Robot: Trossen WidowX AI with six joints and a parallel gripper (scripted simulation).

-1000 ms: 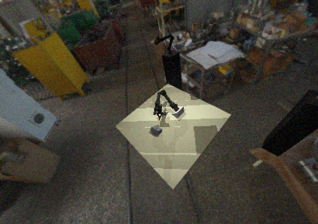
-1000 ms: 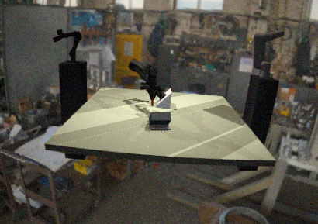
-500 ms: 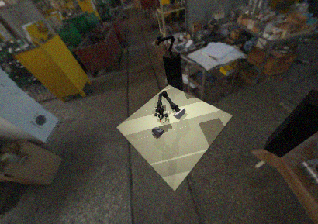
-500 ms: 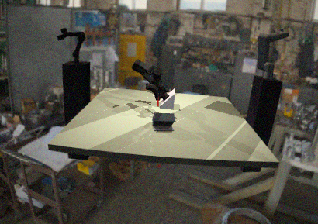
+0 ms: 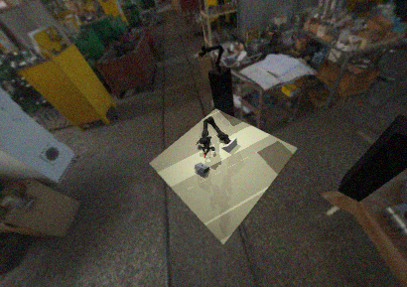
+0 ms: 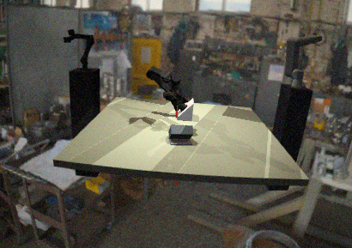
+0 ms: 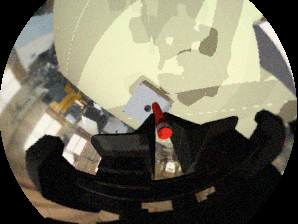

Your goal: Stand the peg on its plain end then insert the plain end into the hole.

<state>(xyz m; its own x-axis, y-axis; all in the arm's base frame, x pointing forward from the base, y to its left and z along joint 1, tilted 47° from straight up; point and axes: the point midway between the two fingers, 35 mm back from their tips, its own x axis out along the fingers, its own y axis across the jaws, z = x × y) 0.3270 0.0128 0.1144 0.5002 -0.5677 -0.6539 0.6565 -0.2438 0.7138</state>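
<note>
Right now the sloped panel is 12 cm ahead of my gripper tip, 3 cm to the left of it and 10 cm below it. From my gripper tip the other things lie so: red peg 1 cm behind, 1 cm above.
</note>
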